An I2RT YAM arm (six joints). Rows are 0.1 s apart.
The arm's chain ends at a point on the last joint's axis. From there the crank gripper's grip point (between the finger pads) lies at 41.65 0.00 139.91 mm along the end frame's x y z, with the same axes.
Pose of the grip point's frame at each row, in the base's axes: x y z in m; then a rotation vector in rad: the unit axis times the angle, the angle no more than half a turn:
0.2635, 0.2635, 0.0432, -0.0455, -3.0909, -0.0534
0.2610, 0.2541, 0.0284, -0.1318, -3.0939, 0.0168
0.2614, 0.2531, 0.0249, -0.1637, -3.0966, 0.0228
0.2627, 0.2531, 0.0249, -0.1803, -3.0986, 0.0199
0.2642, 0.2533, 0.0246, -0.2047, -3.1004, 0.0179
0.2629, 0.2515, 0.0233, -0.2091, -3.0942, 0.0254
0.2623, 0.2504, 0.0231, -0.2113, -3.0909, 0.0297
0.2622, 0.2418, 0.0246, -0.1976, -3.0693, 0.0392
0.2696, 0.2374, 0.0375, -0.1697, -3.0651, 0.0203
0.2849, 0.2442, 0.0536, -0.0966, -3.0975, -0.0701
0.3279, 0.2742, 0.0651, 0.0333, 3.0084, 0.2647
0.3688, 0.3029, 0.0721, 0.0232, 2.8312, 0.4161
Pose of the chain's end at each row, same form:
0.3120, 0.2574, 0.1808, -0.0455, -3.0909, -0.0534
0.3088, 0.2518, 0.1663, -0.1318, -3.0939, 0.0168
0.3086, 0.2505, 0.1630, -0.1637, -3.0966, 0.0228
0.3094, 0.2497, 0.1632, -0.1803, -3.0986, 0.0199
0.3104, 0.2491, 0.1630, -0.2047, -3.1004, 0.0179
0.3099, 0.2478, 0.1615, -0.2091, -3.0942, 0.0254
0.3098, 0.2470, 0.1611, -0.2113, -3.0909, 0.0297
0.3128, 0.2394, 0.1615, -0.1976, -3.0693, 0.0392
0.3210, 0.2341, 0.1741, -0.1697, -3.0651, 0.0203
0.3321, 0.2351, 0.1914, -0.0966, -3.0975, -0.0701
0.3521, 0.2487, 0.2068, 0.0333, 3.0084, 0.2647
0.3703, 0.2614, 0.2121, 0.0232, 2.8312, 0.4161

